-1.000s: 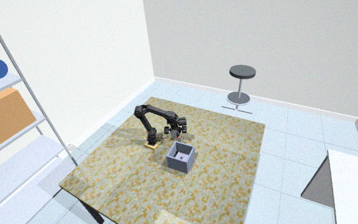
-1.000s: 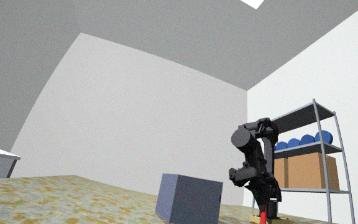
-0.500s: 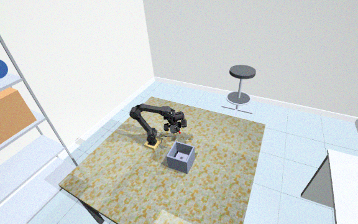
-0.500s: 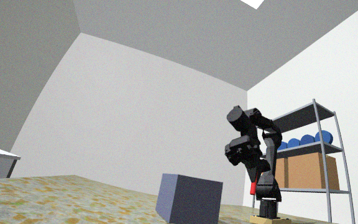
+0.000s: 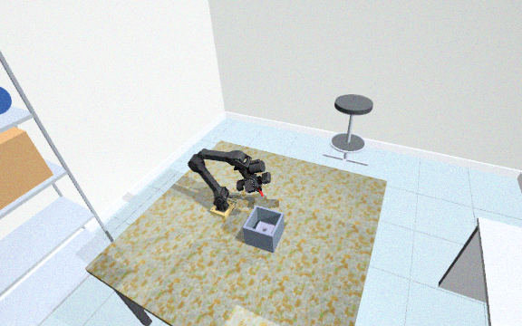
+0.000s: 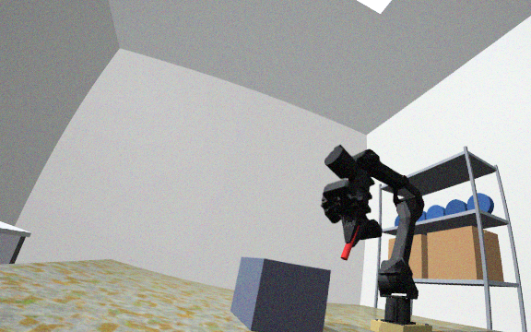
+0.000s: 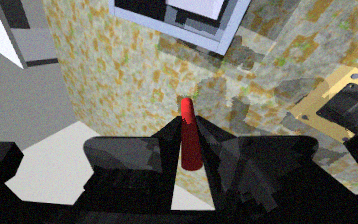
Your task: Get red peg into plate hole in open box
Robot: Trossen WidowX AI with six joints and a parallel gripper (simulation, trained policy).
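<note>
My gripper tip is now 14 cm to the left of the plate, 14 cm above it and 7 cm short of it. Also, from my gripper tip: red peg (1 cm above).
</note>
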